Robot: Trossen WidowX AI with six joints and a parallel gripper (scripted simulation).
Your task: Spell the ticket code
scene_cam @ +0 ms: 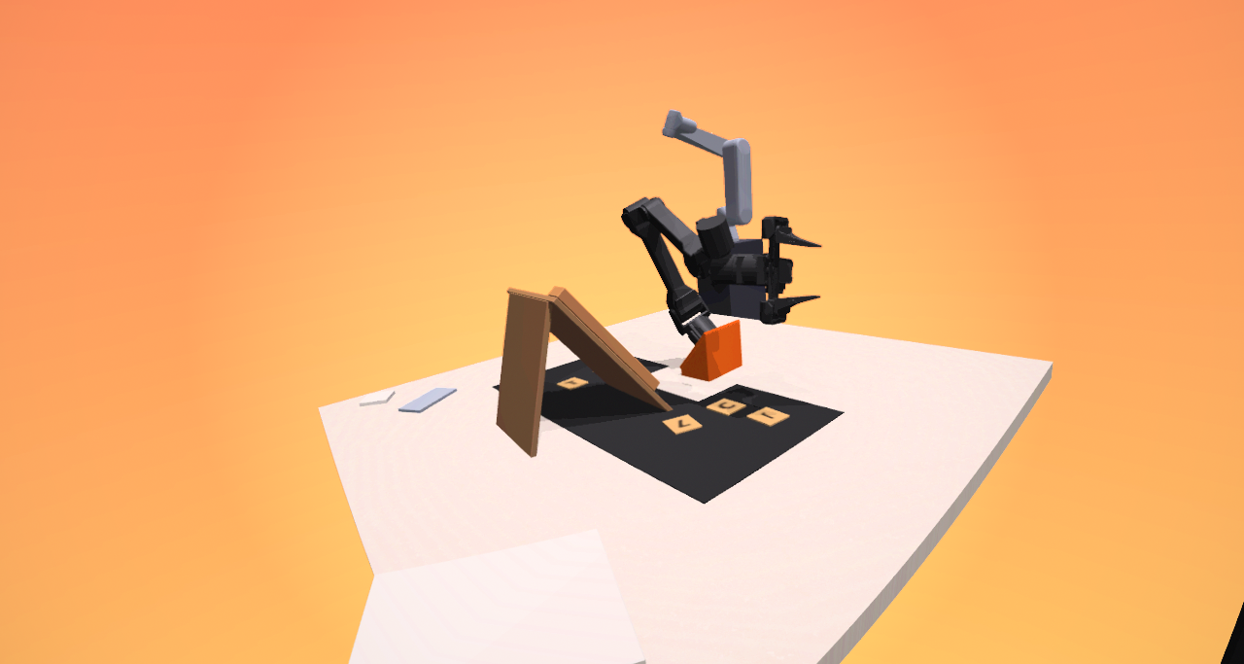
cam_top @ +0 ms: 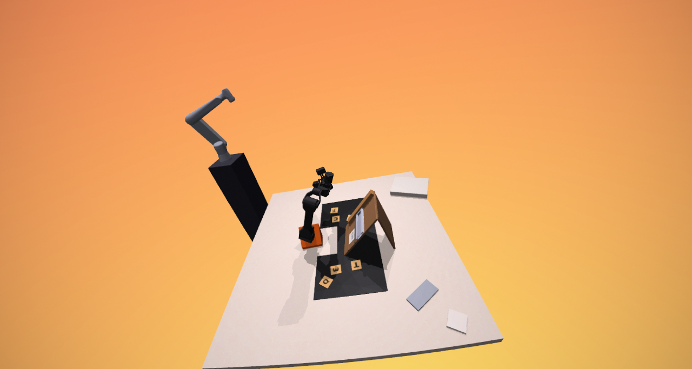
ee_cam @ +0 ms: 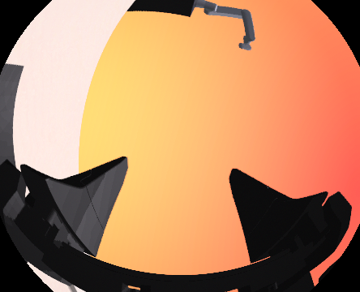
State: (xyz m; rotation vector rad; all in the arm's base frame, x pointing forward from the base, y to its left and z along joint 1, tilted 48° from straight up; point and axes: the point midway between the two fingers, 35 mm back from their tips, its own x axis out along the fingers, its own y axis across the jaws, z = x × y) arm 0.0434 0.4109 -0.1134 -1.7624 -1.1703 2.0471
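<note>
My gripper tip is now 21 cm short of the white ticket, 43 cm to the left of it and 20 cm above it. The rest, counted from my gripper tip: black mat (13 cm ahead, 37 cm to the right, 28 cm below); then grey slab (56 cm ahead, 75 cm to the right, 28 cm below); then white block (64 cm ahead, 10 cm to the left, 26 cm below).
</note>
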